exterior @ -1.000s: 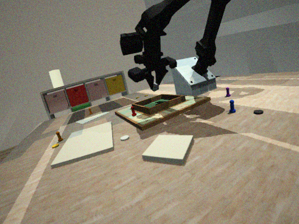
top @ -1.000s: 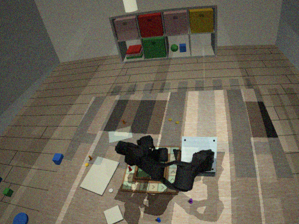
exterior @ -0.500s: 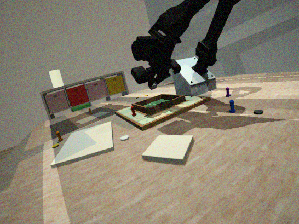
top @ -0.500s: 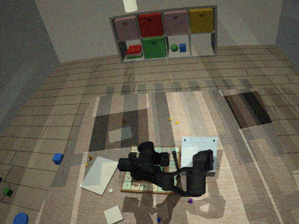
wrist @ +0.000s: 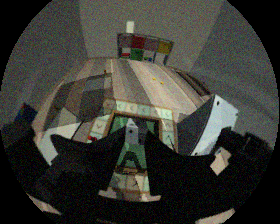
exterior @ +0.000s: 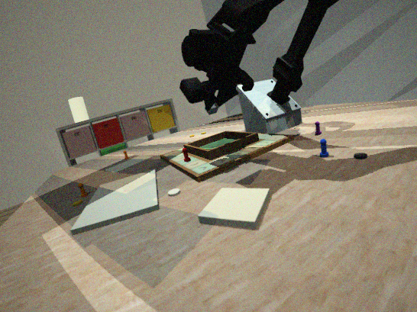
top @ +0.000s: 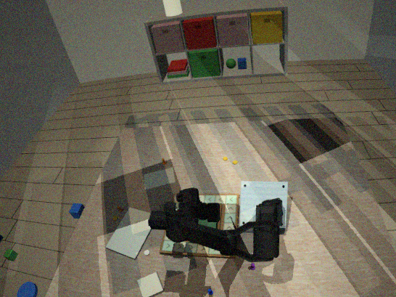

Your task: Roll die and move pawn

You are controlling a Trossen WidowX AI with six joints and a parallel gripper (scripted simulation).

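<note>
Right now my gripper tip is right at the grey-white die. From my gripper tip the other things lie so: red pawn: 11 cm ahead, 1 cm to the left, 9 cm below; then purple pawn: 18 cm behind, 20 cm to the left, 11 cm below; then white disc: 21 cm ahead, 12 cm to the left, 12 cm below.
</note>
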